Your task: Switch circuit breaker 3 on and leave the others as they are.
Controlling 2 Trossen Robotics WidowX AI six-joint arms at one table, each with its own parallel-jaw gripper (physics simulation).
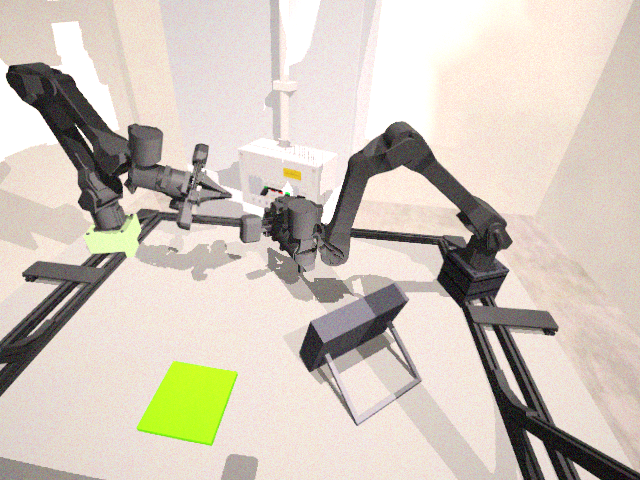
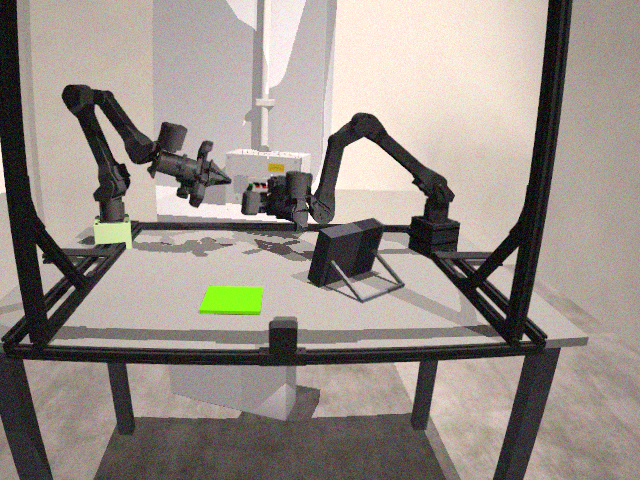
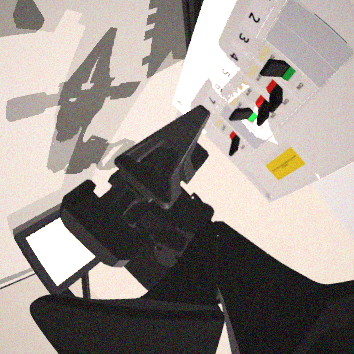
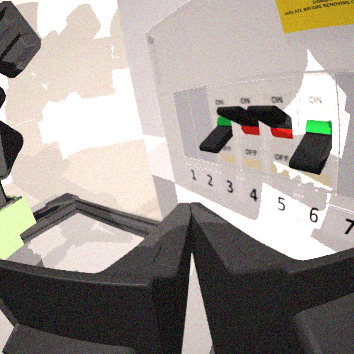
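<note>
The white breaker box stands beyond the table's far edge. Breaker 3's black lever points to OFF, with green uncovered above it. Lever 4 and lever 5 point to ON, with red showing. Lever 6 points to OFF; lever 7 points to ON. My right gripper is shut and empty, in front of the box, apart from the levers. My left gripper is shut and empty, left of it.
A dark panel on a wire stand stands right of the table's middle. A bright green flat plate lies near the front. Black rails border the table. A yellow warning label is on the box.
</note>
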